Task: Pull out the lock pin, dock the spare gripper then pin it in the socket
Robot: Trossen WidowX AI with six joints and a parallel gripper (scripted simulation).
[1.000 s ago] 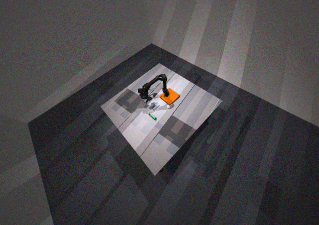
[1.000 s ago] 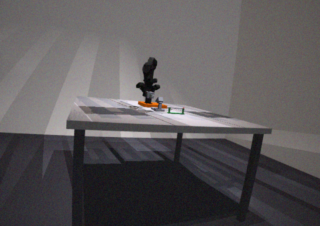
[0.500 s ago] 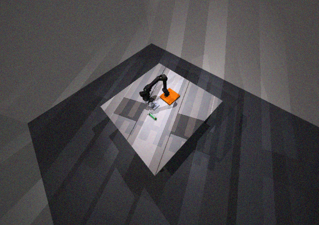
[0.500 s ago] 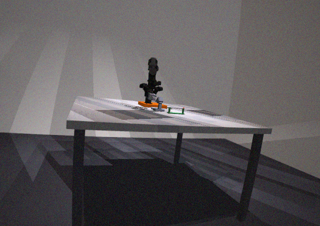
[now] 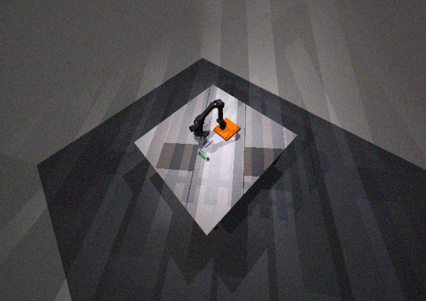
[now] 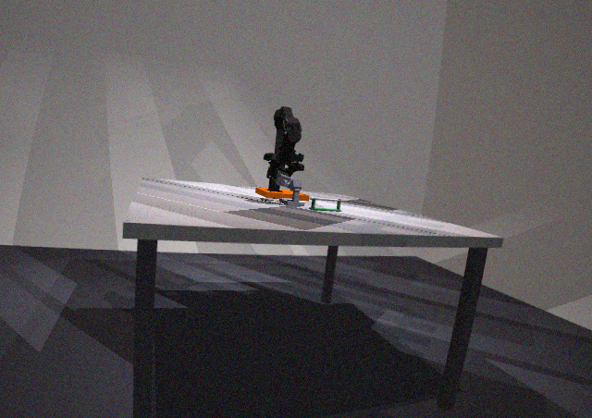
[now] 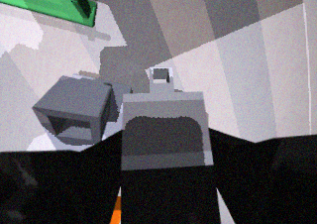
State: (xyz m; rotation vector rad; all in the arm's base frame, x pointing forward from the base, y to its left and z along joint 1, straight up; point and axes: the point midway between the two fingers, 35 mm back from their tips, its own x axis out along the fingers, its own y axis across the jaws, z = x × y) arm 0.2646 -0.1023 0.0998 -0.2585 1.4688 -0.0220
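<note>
Now: the grey mount socket 8 cm to the left of my gripper tip and 4 cm below it. Round my gripper tip: spare gripper (1 cm above); then green cradle (16 cm to the left, 13 cm ahead, 7 cm below).
</note>
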